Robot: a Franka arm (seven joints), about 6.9 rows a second.
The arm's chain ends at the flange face. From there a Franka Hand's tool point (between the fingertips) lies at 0.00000 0.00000 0.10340 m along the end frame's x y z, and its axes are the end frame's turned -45 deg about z.
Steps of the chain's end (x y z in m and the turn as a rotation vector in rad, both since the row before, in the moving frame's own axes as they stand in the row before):
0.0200, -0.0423, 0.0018, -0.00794, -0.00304, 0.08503
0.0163, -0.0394, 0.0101, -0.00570, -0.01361, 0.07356
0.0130, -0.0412, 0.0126, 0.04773, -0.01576, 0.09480
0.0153, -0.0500, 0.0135, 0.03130, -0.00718, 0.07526
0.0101, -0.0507, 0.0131, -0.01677, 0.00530, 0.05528
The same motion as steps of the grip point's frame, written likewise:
0.0432, -0.0154, 0.0018, -0.00346, -0.00776, 0.08503
0.0380, -0.0170, 0.0101, 0.00559, -0.01365, 0.07356
0.0409, -0.0245, 0.0125, 0.04489, 0.02261, 0.09480
0.0480, -0.0273, 0.0134, 0.02721, 0.01706, 0.07526
0.0421, -0.0271, 0.0131, -0.01561, -0.00811, 0.05528

